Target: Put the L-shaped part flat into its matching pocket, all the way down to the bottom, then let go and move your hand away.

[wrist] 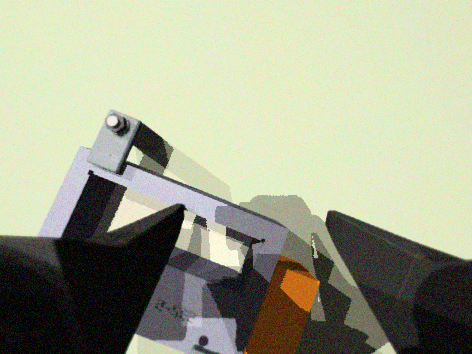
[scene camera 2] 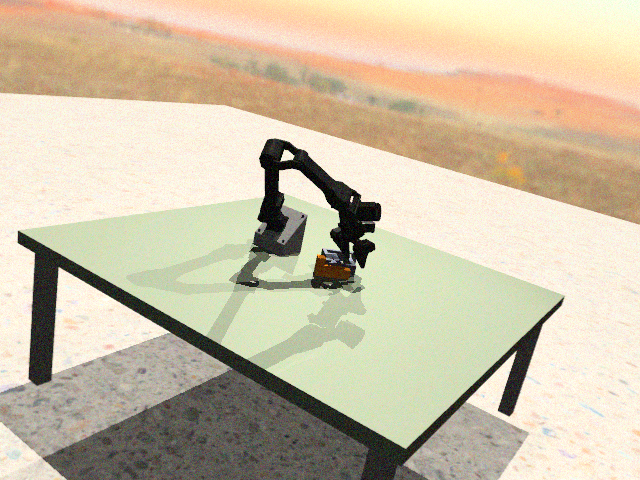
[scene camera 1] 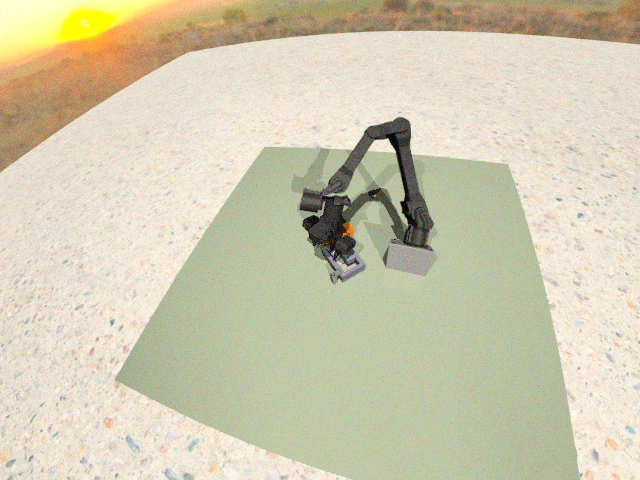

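Pixels of known places: gripper, between the fingertips: [wrist: 255, 213] [scene camera 2: 355, 263] [scene camera 1: 323, 252]; arm's base, origin of its link: [scene camera 2: 277, 223] [scene camera 1: 415, 245].
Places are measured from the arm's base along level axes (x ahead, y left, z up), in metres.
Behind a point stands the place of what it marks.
Note:
The orange L-shaped part [scene camera 1: 348, 228] @(x 0.227, y -0.074, z -0.024 m) [scene camera 2: 331, 268] @(x 0.267, y -0.074, z -0.053 m) [wrist: 277, 317] @(x 0.282, y -0.041, z -0.053 m) stands on the table beside the fixture, outside its pocket; I cannot tell whether they touch. The grey-lavender fixture [scene camera 1: 353, 272] @(x 0.193, y 0.086, z -0.057 m) [wrist: 175, 187] @(x 0.266, y 0.063, z -0.047 m) has an open pocket with a pale floor, partly hidden by a finger in the wrist view. My gripper [scene camera 1: 328, 249] @(x 0.301, y 0.025, z -0.046 m) [scene camera 2: 354, 263] @(x 0.301, y 0.025, z -0.046 m) [wrist: 255, 213] @(x 0.301, y 0.025, z -0.046 m) is open and empty, pointing down above the fixture and the orange part. In the wrist view the left finger overlaps the pocket, and the right finger is to the right of the orange part.
A small grey block with a bolt [wrist: 107, 145] @(x 0.244, y 0.104, z -0.042 m) sits at the fixture's corner and sticks up near the pocket. The arm's grey base [scene camera 1: 409, 258] @(x 0.019, y 0.051, z -0.003 m) [scene camera 2: 294, 224] @(x 0.063, y 0.006, z 0.016 m) stands near the fixture on the green table top [scene camera 1: 361, 361] @(x 0.139, y 0.359, z -0.083 m) [scene camera 2: 413, 335] @(x 0.620, y -0.242, z -0.083 m). Arm shadows fall around the parts.

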